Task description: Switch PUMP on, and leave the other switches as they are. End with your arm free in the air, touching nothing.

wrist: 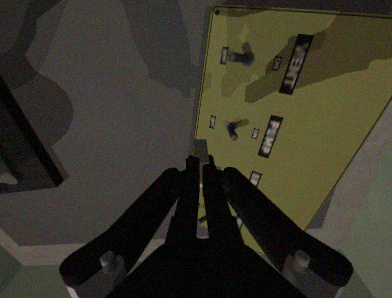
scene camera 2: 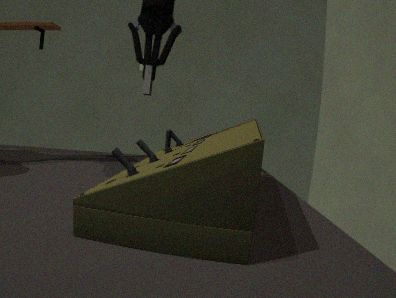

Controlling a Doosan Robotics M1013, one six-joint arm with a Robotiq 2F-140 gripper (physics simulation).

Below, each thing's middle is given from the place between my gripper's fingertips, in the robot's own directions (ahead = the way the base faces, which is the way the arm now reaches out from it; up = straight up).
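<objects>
With the yellow sloped switch console point(wrist: 303, 106) as my reference, my hand is 8 cm to the left of it and 12 cm short of it, and my hand is 13 cm above it.
</objects>
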